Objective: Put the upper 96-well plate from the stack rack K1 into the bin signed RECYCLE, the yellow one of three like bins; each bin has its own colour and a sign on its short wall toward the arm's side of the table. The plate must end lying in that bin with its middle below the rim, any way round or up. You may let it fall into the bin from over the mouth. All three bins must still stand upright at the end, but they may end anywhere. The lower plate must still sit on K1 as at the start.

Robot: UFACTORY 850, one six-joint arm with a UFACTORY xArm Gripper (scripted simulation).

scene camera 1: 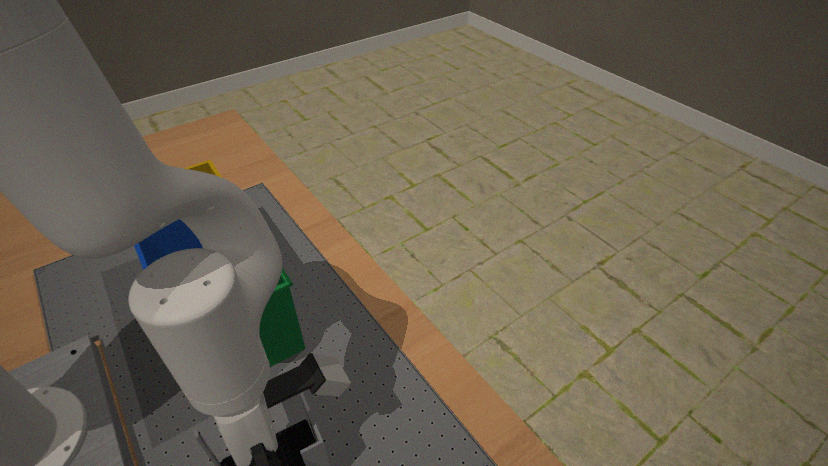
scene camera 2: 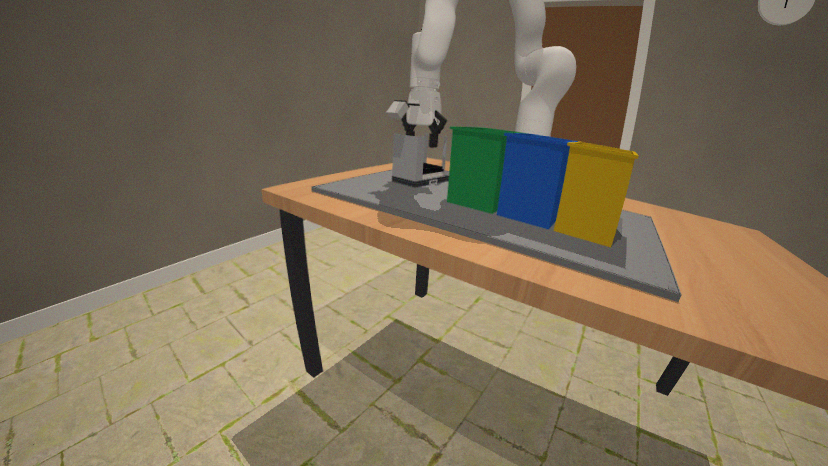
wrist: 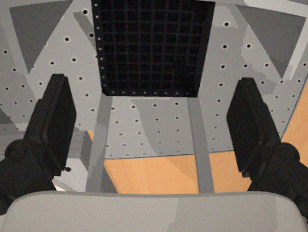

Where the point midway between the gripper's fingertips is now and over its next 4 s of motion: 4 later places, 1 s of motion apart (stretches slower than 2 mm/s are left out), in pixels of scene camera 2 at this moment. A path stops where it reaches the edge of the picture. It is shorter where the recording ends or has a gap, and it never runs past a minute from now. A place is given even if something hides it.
My gripper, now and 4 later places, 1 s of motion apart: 421, 145; 420, 160; 420, 164; 419, 168; 420, 164
